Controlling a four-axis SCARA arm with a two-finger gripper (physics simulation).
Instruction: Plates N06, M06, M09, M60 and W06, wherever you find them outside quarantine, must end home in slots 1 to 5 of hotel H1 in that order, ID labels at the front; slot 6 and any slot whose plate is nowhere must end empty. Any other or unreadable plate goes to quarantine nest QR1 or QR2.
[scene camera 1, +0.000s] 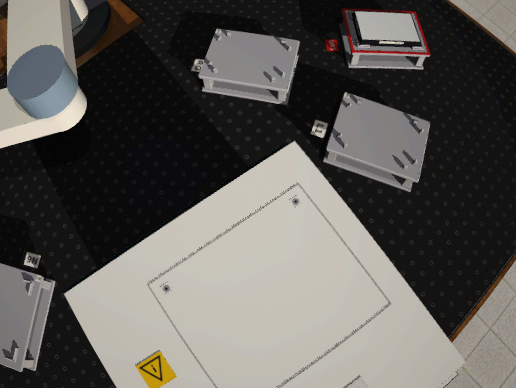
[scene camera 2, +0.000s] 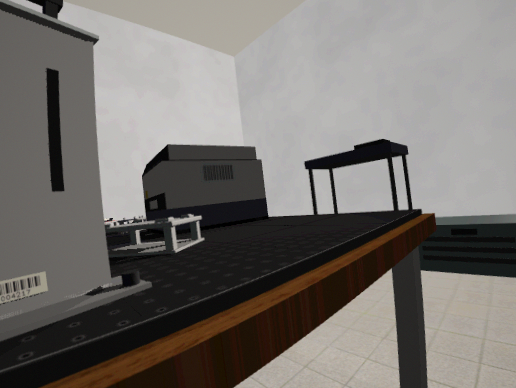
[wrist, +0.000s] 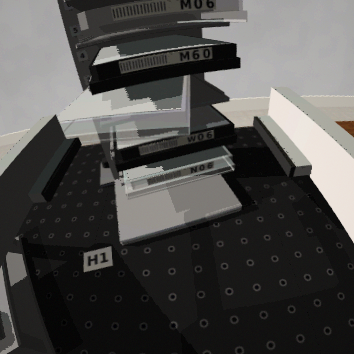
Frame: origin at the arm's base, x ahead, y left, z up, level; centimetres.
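Where they show: gripper, fingertip midpoint: (wrist: 162, 114).
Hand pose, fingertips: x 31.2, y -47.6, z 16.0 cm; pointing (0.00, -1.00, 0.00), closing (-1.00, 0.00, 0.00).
After its pixels a point has its place.
My gripper (wrist: 162, 114) @[x 31.2, y -47.6, z 16.0 cm] is open with nothing between its fingers, in front of hotel H1 (wrist: 145, 227) @[x 35.1, y -51.1, z 2.1 cm], whose tag lies before its base. From the bottom, the hotel holds clear plate N06 (wrist: 178, 177) @[x 30.8, y -49.2, z 10.2 cm], black plate W06 (wrist: 175, 143) @[x 30.7, y -49.3, z 13.1 cm], a clear plate (wrist: 160, 102) @[x 31.2, y -48.7, z 16.2 cm] with no readable label, black plate M60 (wrist: 165, 62) @[x 30.7, y -49.3, z 18.3 cm] near the number 4 and clear plate M06 (wrist: 160, 10) @[x 30.6, y -48.8, z 20.9 cm] near the number 5. Anything above M06 is cut off. A grey hotel panel (scene camera 2: 75, 150) @[x 39.2, y -63.3, z 14.1 cm] stands at the left in scene camera 2. A white-topped black plate (scene camera 1: 387, 27) @[x 57.0, y 46.2, z 7.7 cm] sits on the red-rimmed nest (scene camera 1: 385, 53) @[x 60.4, y 41.7, z 6.1 cm].
Nests tagged RG (scene camera 1: 250, 60) @[x 45.2, y 20.8, z 6.3 cm] and L1 (scene camera 1: 380, 135) @[x 71.4, y 26.6, z 6.3 cm] hold no plate. Part of nest N6 (scene camera 1: 10, 310) @[x 52.8, y -39.3, z 6.3 cm] shows. A large white housing (scene camera 1: 270, 270) @[x 77.7, y -4.6, z 26.4 cm] stands in front. The arm's blue-capped joint (scene camera 1: 42, 82) @[x 45.8, y -10.6, z 32.2 cm] is upper left. A grey instrument (scene camera 2: 215, 185) @[x 78.8, y -24.4, z 14.0 cm] and dark stand (scene camera 2: 355, 156) stand behind.
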